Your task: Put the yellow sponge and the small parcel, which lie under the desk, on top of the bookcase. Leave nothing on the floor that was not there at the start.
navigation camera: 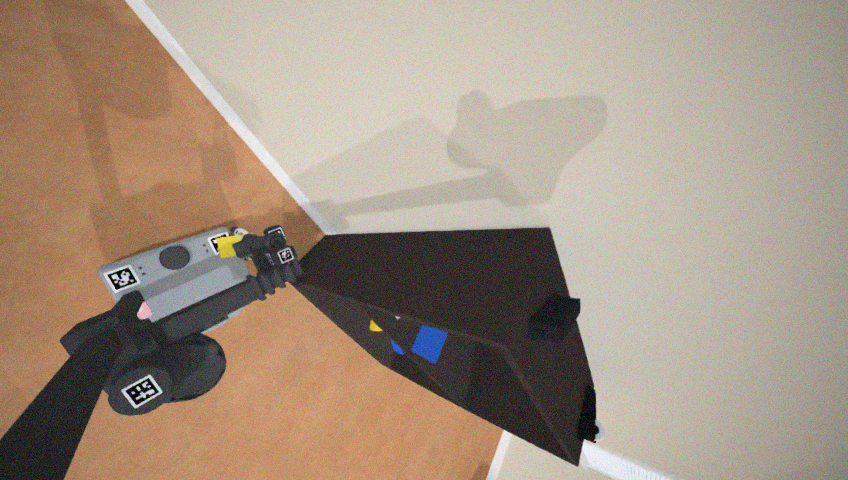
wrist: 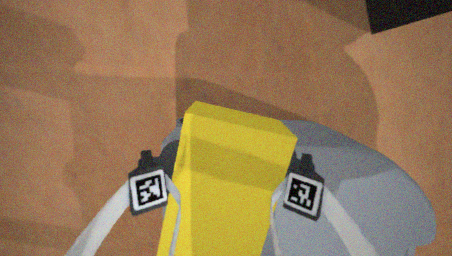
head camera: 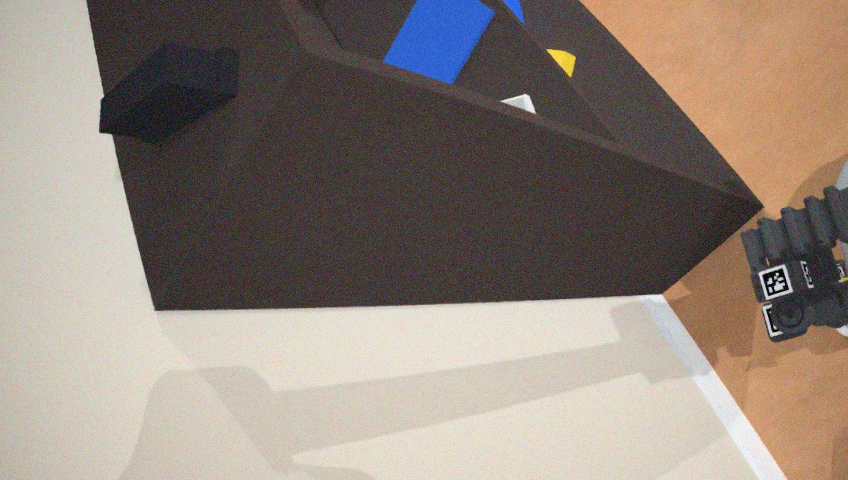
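Seen in the pictures: gripper, fingertip midpoint: (wrist: 226,157); robot's base, link origin: (navigation camera: 175,256).
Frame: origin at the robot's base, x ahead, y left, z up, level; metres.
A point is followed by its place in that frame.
Note:
The yellow sponge (navigation camera: 227,246) @[x -0.013, y -0.131, z 0.260 m] (wrist: 232,200) @[x -0.026, y -0.164, z 0.261 m] is held between the two fingers of my gripper (navigation camera: 239,243) @[x -0.022, y -0.173, z 0.213 m] (wrist: 226,157) @[x -0.022, y -0.173, z 0.213 m], over the grey robot base in the wrist view. At the right edge of the head view, part of my wrist shows and the fingertips are cut off. The dark brown bookcase (head camera: 416,208) @[x -0.195, y -0.415, z 0.863 m] (navigation camera: 428,279) @[x -0.202, y -0.397, z 0.825 m] stands against the beige wall. Its near side panel faces me, and my wrist is near that panel's low corner in the navigation view. A black block (head camera: 169,95) @[x -0.264, y -0.416, z 1.099 m] (navigation camera: 553,318) @[x -0.265, y -0.420, z 1.094 m] is on the bookcase's top end. I cannot make out the small parcel or the desk.
Blue items (head camera: 440,38) @[x -0.524, y -0.517, z 0.620 m] (navigation camera: 429,343) @[x -0.544, y -0.499, z 0.620 m], a yellow piece (head camera: 564,61) @[x -0.655, y -0.562, z 0.138 m] (navigation camera: 375,325) @[x -0.649, y -0.569, z 0.142 m] and a white piece (head camera: 519,103) @[x -0.356, y -0.411, z 0.638 m] show in the bookcase's open front. Another black object (navigation camera: 587,416) @[x -0.815, y -0.655, z 1.079 m] is at its far end. A small pink patch (navigation camera: 144,309) @[x -0.108, y 0.125, z 0.161 m] shows beside my arm. A white baseboard (head camera: 708,374) @[x 0.043, y -0.493, z 0.042 m] (navigation camera: 238,121) @[x 0.404, y -0.357, z 0.088 m] edges the floor.

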